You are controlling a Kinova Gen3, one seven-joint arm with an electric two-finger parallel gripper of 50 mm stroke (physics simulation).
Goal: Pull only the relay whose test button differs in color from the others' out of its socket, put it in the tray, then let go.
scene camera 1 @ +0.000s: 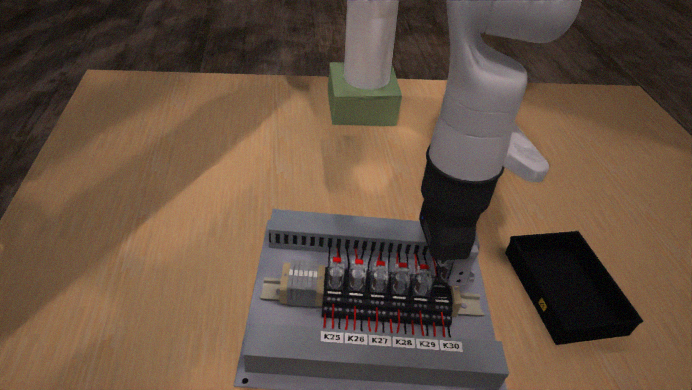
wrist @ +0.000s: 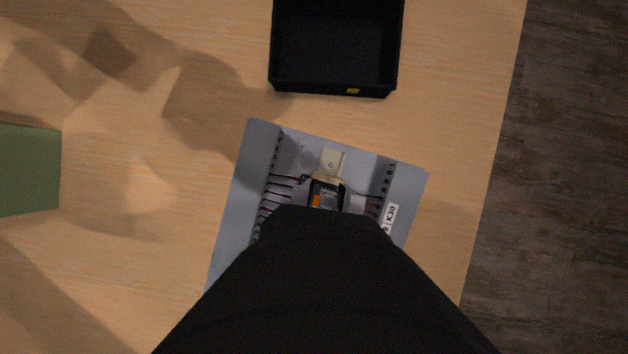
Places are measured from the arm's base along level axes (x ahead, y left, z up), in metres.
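Pixels of known places: gripper, fingertip midpoint: [scene camera 1: 452,271] [wrist: 325,191]; arm's base, link origin: [scene camera 1: 366,77].
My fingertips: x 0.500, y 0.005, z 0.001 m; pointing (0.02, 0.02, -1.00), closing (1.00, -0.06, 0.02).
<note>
Ahead of a thing's pixels: the offset from my fingertips to its top centre. "*": to the spot under its first point.
My gripper [scene camera 1: 452,271] is shut on the clear relay with an orange test button {dx -0.001, dy -0.007, dz +0.028 m} [scene camera 1: 443,270] [wrist: 329,198]. In the scene view it holds the relay just above the dark K30 socket {* dx +0.006, dy -0.008, dz -0.038 m} [scene camera 1: 441,294], at the right end of the row; the relay's lower end is hard to see. The gripper body hides part of the relay in the wrist view. Several clear relays with red test buttons, such as the K25 one {dx -0.028, dy -0.144, dz -0.001 m} [scene camera 1: 336,276] and the K29 one {dx -0.005, dy -0.035, dz -0.001 m} [scene camera 1: 422,284], stand in their sockets. The black tray {dx -0.002, dy +0.187, dz -0.035 m} [scene camera 1: 595,332] [wrist: 320,86] lies right of the panel in the scene view.
The grey panel {dx -0.017, dy -0.093, dz -0.060 m} [scene camera 1: 295,320] [wrist: 367,146] has raised wire ducts {dx +0.078, dy -0.113, dz -0.027 m} [scene camera 1: 370,361] along both long sides. Beige terminal blocks {dx -0.036, dy -0.182, dz -0.024 m} [scene camera 1: 302,285] stand left of the relays. Red and black wires run to the sockets. A green block [scene camera 1: 365,109] [wrist: 30,170] stands under the arm's base.
</note>
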